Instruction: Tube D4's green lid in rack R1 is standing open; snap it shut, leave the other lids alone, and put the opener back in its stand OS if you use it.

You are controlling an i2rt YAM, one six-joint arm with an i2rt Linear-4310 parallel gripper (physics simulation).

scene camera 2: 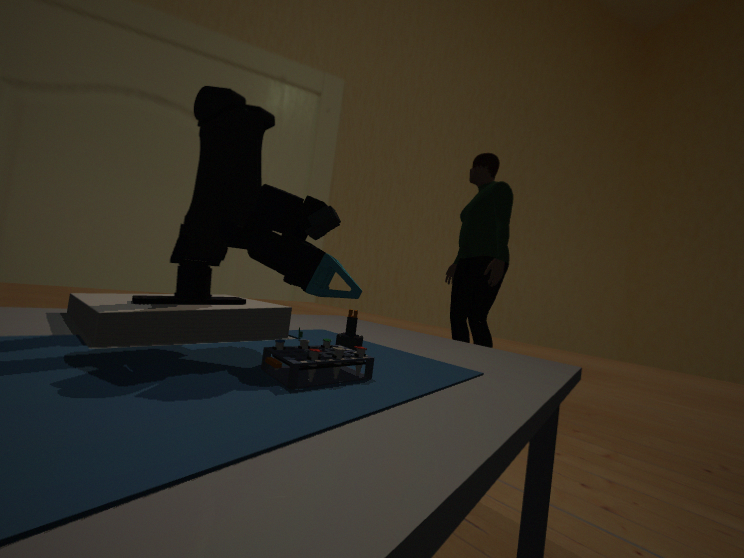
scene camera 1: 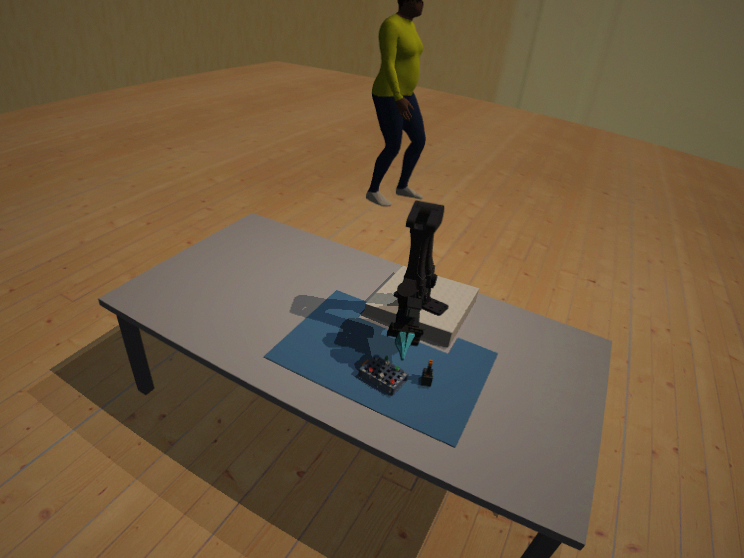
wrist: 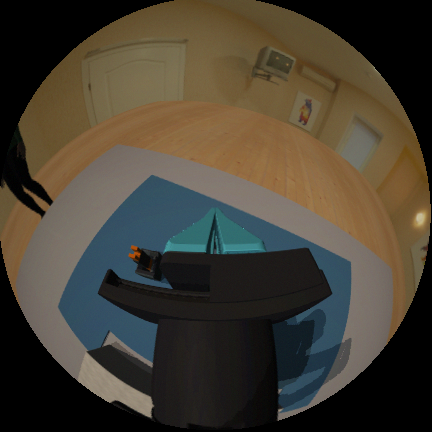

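Where they show: gripper, fingertip midpoint: (scene camera 2: 360, 294) (scene camera 1: 402, 359) (wrist: 214, 212); arm's base, link origin: (scene camera 2: 192, 302).
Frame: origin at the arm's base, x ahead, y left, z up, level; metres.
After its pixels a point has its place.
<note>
Rack R1 (scene camera 1: 393, 389) {z -0.025, x 0.401, y 0.163 m} (scene camera 2: 292, 376) {z -0.038, x 0.404, y 0.037 m}, a dark grid holding small tubes, stands on the blue mat; my fingers and gripper body hide it in the wrist view. A small green lid (scene camera 1: 387, 359) {z -0.004, x 0.329, y 0.086 m} (scene camera 2: 300, 332) {z 0.000, x 0.330, y 0.080 m} stands upright at its back edge; the tube labels are too small to read. Another green lid (scene camera 1: 397, 368) {z -0.012, x 0.332, y 0.128 m} (scene camera 2: 326, 341) {z -0.011, x 0.337, y 0.121 m} sits low. The dark opener with orange prongs (scene camera 1: 430, 363) {z 0.030, x 0.285, y 0.210 m} (scene camera 2: 352, 314) {z 0.024, x 0.277, y 0.206 m} (wrist: 134, 252) {z 0.021, x 0.280, y 0.211 m} stands upright in stand OS (scene camera 1: 426, 379) {z -0.025, x 0.299, y 0.215 m} (scene camera 2: 349, 341) {z -0.023, x 0.292, y 0.198 m} (wrist: 150, 264). My gripper (scene camera 1: 403, 358) {z 0.063, x 0.362, y 0.154 m} (scene camera 2: 360, 294) {z 0.063, x 0.362, y 0.154 m} (wrist: 214, 212) {z 0.063, x 0.362, y 0.154 m} is shut and empty, teal fingertips together, above the mat near rack and stand.
Red lids (scene camera 1: 392, 381) {z -0.011, x 0.389, y 0.148 m} (scene camera 2: 359, 348) {z -0.012, x 0.389, y 0.144 m} and pale ones are on other tubes in the rack. An orange piece (scene camera 2: 273, 362) {z -0.030, x 0.369, y 0.028 m} is at the rack's end. The arm's pale base block (scene camera 1: 459, 294) {z 0.004, x -0.141, y 0.087 m} (scene camera 2: 180, 327) {z -0.031, x 0.127, y -0.037 m} stands behind the blue mat (scene camera 1: 441, 420) {z -0.052, x 0.383, y 0.325 m} (scene camera 2: 198, 432) {z -0.053, x 0.469, y -0.071 m}. A person (scene camera 1: 398, 60) stands beyond the table.
</note>
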